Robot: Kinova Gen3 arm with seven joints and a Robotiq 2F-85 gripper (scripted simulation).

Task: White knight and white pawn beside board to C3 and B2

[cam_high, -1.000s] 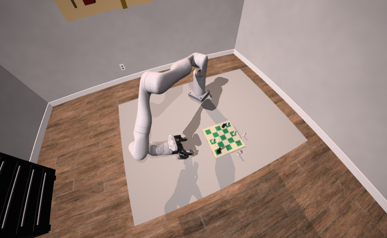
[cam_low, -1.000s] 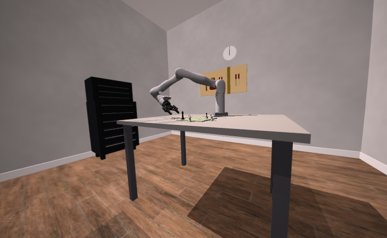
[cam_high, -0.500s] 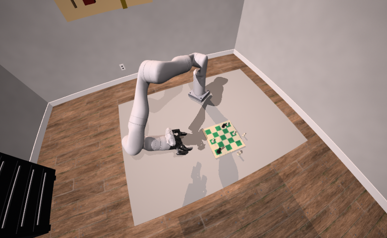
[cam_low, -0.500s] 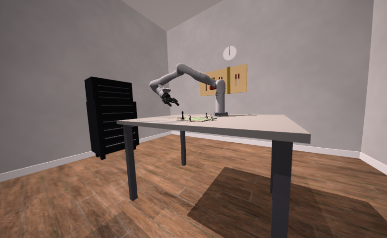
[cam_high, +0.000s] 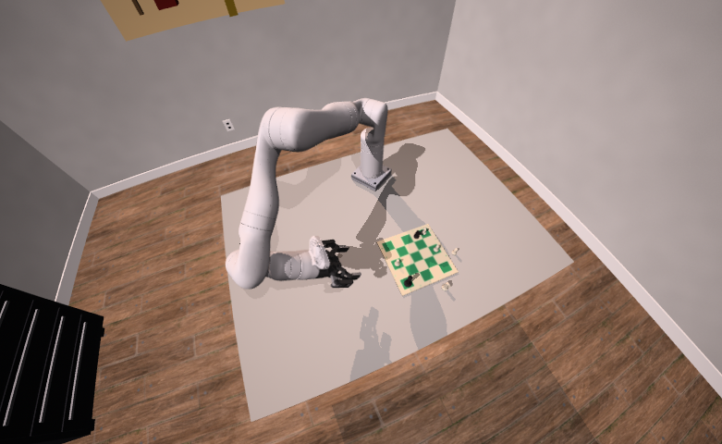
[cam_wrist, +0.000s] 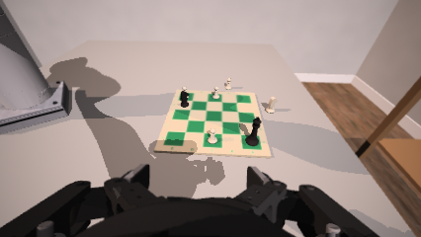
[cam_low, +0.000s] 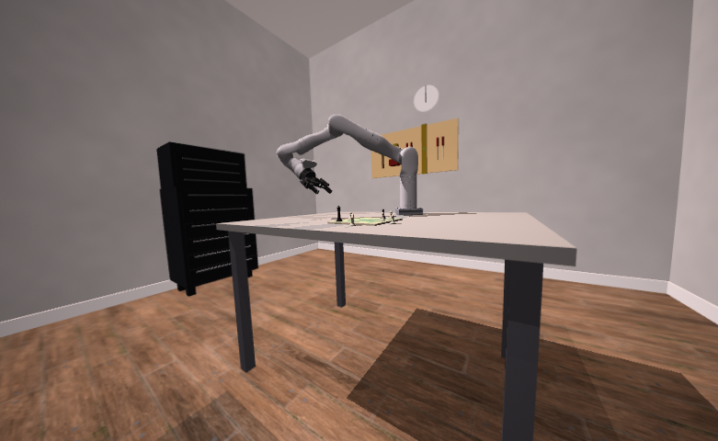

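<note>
My gripper is now 25 cm to the right of the tall cream piece, 19 cm short of it and 12 cm above it. From my hand the other things lie so: cream chessboard (23 cm to the left, 13 cm below, 5 cm ahead).
</note>
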